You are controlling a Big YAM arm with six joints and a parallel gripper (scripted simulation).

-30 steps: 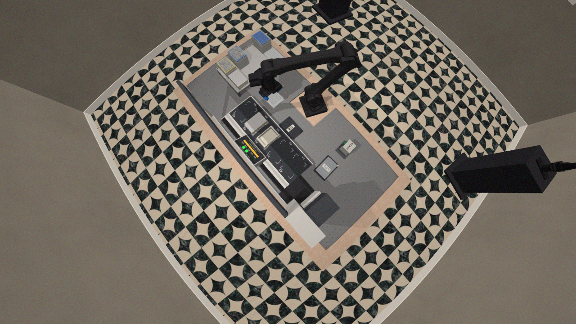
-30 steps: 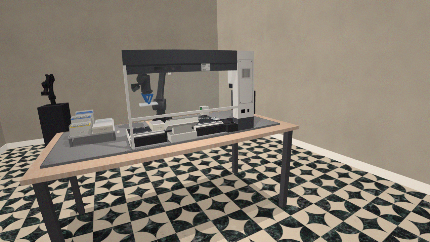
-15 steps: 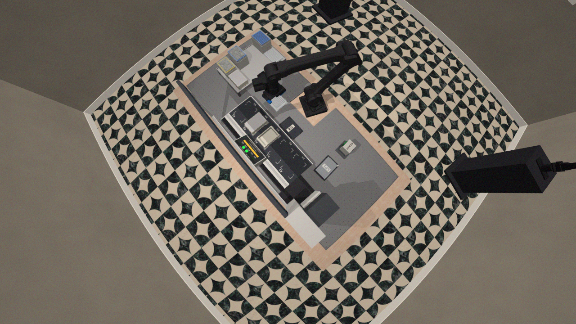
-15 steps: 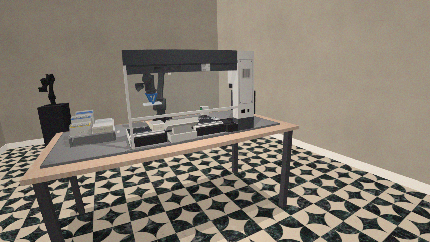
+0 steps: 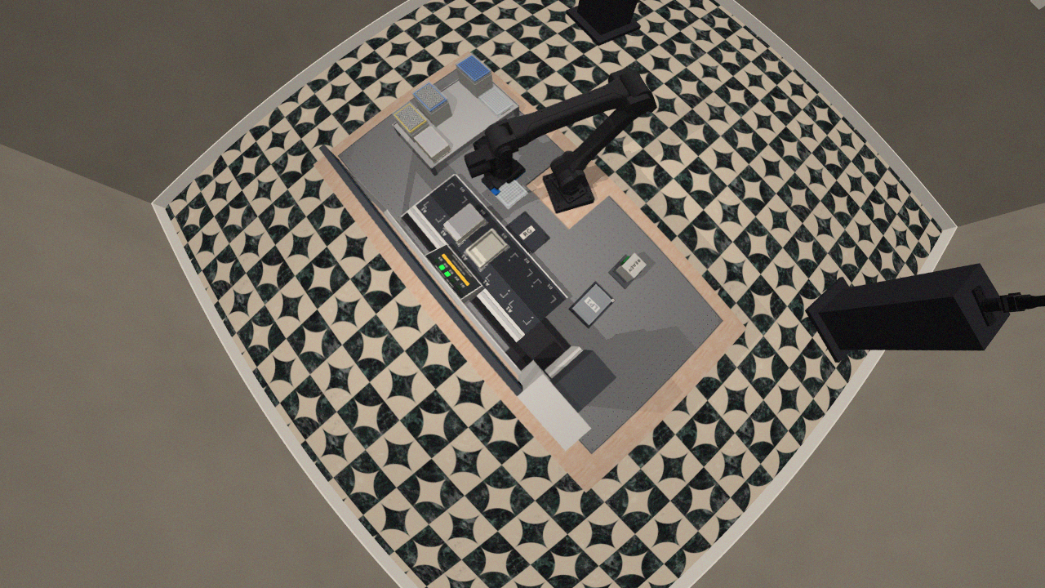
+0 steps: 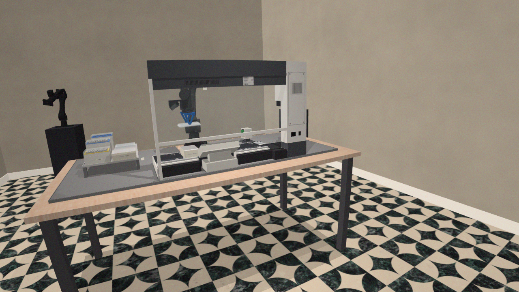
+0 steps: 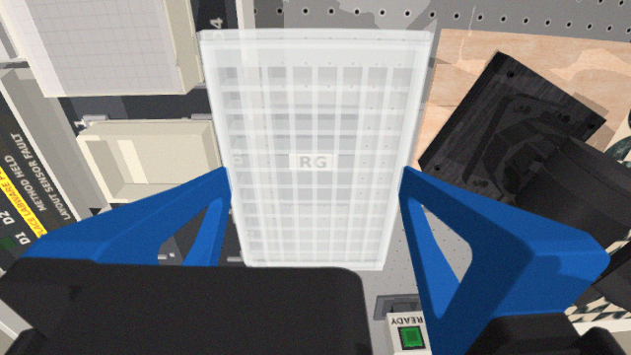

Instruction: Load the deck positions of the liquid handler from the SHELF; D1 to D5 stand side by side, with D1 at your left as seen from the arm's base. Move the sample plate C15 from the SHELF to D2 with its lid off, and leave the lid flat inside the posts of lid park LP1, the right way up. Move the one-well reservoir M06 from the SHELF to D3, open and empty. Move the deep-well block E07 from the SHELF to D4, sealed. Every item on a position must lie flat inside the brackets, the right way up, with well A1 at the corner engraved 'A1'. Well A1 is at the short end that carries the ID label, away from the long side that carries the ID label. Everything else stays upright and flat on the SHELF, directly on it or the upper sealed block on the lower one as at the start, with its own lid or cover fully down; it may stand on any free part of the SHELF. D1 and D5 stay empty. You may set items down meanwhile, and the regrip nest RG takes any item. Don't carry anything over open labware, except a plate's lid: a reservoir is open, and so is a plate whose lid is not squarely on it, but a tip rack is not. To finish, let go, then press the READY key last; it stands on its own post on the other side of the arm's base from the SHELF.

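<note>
Right now my hand is 20 mm past the regrip nest RG, 120 mm to the right of it and 210 mm above it. Round my hand: white block (110 mm ahead, 380 mm to the right, 130 mm below); shelf label (60 mm behind, 300 mm to the right, 210 mm below); cream one-well reservoir (150 mm ahead, 110 mm to the left, 150 mm below).
</note>
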